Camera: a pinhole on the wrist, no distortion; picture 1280 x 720 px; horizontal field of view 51.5 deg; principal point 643.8 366.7 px. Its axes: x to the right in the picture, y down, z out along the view. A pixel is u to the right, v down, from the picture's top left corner.
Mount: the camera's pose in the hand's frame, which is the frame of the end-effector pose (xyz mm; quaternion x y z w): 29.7 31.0 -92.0 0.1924 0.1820 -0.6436 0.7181
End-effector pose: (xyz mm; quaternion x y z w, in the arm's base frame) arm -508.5 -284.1 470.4 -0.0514 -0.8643 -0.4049 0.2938
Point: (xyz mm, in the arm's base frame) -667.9 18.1 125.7
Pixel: 142.6 70.2
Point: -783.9 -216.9 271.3
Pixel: 641.8 591.1
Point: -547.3 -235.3 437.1
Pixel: 164.0 199.7
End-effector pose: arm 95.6 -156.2 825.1 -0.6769 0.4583 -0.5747 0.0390
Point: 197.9 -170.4 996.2
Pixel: outside the picture
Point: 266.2 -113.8 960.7
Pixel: 1240.8 433.4
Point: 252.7 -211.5 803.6
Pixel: 306.1 272.3
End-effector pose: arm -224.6 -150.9 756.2 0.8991 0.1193 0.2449 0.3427
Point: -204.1 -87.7 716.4
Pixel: 1050.5 281.7
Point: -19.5 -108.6 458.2
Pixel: 748.4 499.5
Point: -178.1 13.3 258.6
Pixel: 1199.3 30.0
